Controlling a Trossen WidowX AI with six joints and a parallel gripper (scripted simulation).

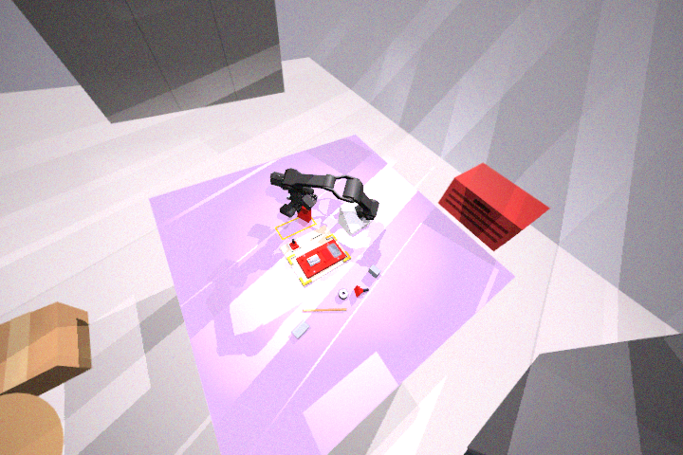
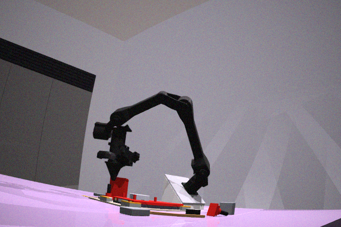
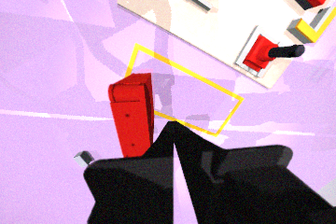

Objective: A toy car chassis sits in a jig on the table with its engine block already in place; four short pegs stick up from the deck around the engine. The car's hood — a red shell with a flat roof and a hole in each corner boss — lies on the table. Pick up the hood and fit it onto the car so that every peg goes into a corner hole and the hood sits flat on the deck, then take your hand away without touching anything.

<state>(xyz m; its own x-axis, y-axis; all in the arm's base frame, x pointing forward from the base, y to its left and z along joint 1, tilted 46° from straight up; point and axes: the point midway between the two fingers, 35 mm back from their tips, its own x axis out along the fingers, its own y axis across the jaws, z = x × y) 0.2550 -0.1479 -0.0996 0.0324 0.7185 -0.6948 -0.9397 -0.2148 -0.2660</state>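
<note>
The red hood is 3 cm below my gripper tip and 3 cm behind it. Round my gripper tip: white wheel 43 cm to the left, 7 cm below, 7 cm ahead; then wooden stick 43 cm to the left, 17 cm ahead, 8 cm below.
</note>
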